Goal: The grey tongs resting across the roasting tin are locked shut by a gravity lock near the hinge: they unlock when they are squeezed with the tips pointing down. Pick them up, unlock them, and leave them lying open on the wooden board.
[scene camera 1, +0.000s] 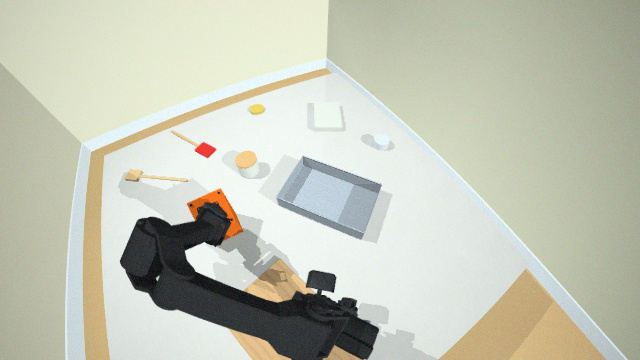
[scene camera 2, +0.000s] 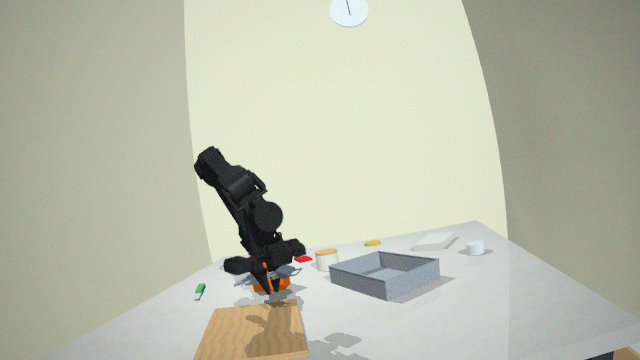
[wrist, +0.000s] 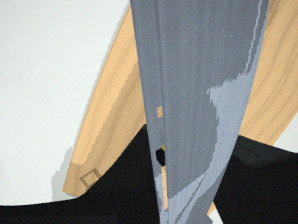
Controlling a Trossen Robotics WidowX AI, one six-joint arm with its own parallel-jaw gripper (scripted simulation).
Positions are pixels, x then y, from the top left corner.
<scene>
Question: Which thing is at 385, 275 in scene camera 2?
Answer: A grey roasting tin.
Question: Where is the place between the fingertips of my gripper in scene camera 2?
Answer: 272, 293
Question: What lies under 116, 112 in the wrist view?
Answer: A wooden board.
</scene>
